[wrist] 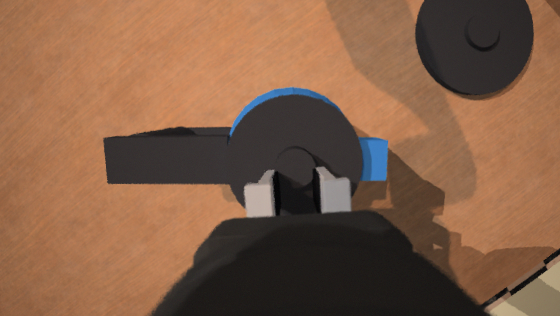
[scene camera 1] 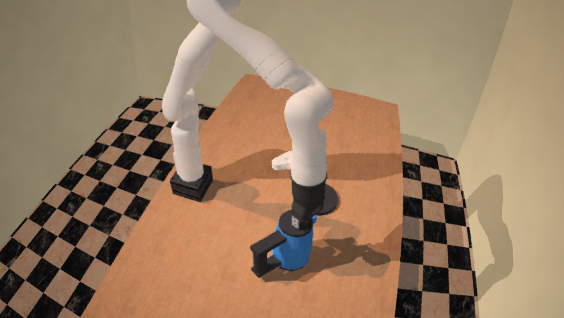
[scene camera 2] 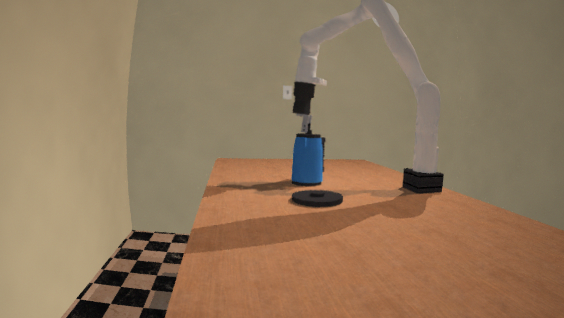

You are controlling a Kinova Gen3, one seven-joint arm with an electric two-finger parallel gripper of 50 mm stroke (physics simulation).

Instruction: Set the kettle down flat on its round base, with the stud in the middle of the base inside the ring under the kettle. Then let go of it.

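The blue kettle (scene camera 1: 295, 251) (scene camera 2: 307, 161) (wrist: 296, 125), with a black lid and black handle, stands upright on the table. Its ring underneath is hidden. My gripper (scene camera 1: 300, 225) (scene camera 2: 307, 130) (wrist: 296, 185) points down from above and is shut on the round knob at the middle of the kettle's lid. The round black base (scene camera 1: 330, 200) (scene camera 2: 303, 199) (wrist: 450, 55) lies flat on the table, apart from the kettle. Its raised stud (scene camera 2: 317, 194) (wrist: 483, 32) shows in the middle; in scene camera 1 the arm hides that part.
The wooden table (scene camera 1: 200, 270) (scene camera 2: 380, 270) carries the arm's black mount (scene camera 1: 191, 184) (scene camera 2: 423, 181). The kettle's black handle (scene camera 1: 260, 257) (wrist: 167, 160) sticks out to the left in the wrist view, and its blue spout (wrist: 375, 159) to the right. Checkered floor lies beyond the table's edges.
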